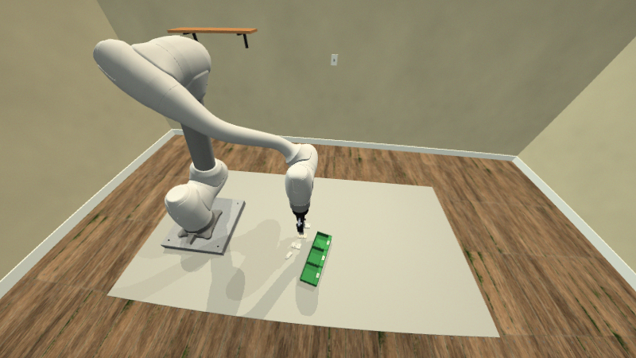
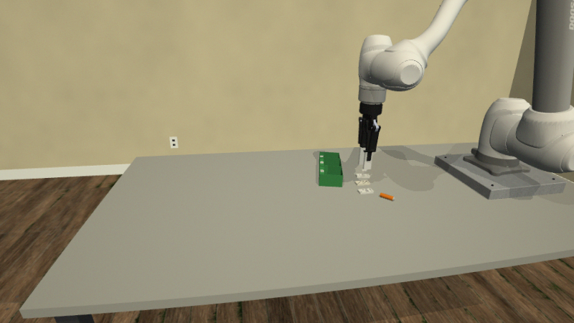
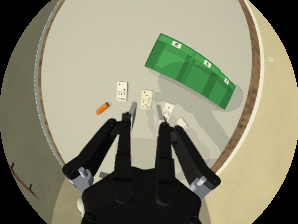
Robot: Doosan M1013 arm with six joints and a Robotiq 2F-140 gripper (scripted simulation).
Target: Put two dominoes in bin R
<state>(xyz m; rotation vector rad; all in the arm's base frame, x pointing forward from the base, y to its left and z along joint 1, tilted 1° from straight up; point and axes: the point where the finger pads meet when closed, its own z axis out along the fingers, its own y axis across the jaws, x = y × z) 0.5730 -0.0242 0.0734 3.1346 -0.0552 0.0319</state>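
My gripper is now 100 mm above the white domino. From my hand the other things lie so: white block: 110 mm to the right, 100 mm below, 60 mm behind; orange cylinder: 120 mm to the left, 90 mm below, 30 mm behind.
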